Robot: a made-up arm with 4 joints.
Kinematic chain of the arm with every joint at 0, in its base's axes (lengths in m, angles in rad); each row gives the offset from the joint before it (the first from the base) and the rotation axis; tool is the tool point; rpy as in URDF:
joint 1: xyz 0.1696 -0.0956 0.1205 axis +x
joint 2: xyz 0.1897 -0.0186 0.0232 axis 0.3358 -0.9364 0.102
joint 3: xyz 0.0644 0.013 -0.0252 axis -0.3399 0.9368 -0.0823
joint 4: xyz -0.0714 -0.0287 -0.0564 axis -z
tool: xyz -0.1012 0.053 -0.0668 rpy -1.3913 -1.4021 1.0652
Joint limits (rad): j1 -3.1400..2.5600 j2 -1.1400..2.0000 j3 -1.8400..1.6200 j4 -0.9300..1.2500
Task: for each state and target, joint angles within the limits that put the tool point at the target. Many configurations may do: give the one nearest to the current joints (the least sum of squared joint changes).
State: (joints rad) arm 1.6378 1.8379 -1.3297 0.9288
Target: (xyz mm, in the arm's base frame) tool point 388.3 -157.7 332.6
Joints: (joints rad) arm 0.9006 1.7876 -1.1220 1.0477
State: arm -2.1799 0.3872 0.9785 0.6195
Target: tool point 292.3 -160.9 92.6
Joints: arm -2.2063 0.4286 1.2820 1.1808
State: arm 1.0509 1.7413 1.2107 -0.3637
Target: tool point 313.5 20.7 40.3
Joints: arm 1.4514 2.0000 1.2536 -0.9259
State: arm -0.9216 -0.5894 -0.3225 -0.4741
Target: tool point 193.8 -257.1 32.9
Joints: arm -0.6676 -0.9827 -0.9874 -0.6582
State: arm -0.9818 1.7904 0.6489 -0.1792
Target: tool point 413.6 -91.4 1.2
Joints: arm -0.7436 1.9108 0.5362 0.0578
